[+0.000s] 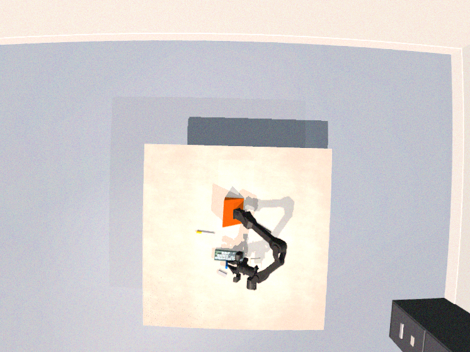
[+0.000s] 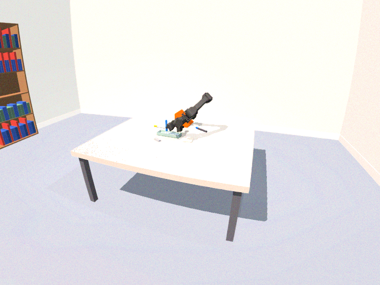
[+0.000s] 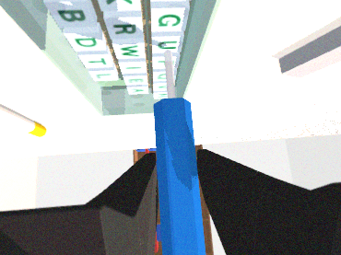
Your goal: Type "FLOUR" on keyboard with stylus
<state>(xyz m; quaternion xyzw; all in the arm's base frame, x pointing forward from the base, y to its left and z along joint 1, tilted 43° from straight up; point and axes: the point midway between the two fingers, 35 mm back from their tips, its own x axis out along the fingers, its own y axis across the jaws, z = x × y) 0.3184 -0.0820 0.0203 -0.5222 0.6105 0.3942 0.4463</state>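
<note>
My gripper tip is now 11 cm short of the grey piece, 7 cm above it and 4 cm to the left of it. From my gripper tip the other things lie so: dark pen: 23 cm to the left, 22 cm behind, 7 cm below; blue stylus: 1 cm below; yellow-tipped white pen: 18 cm behind, 16 cm to the right, 7 cm below.
</note>
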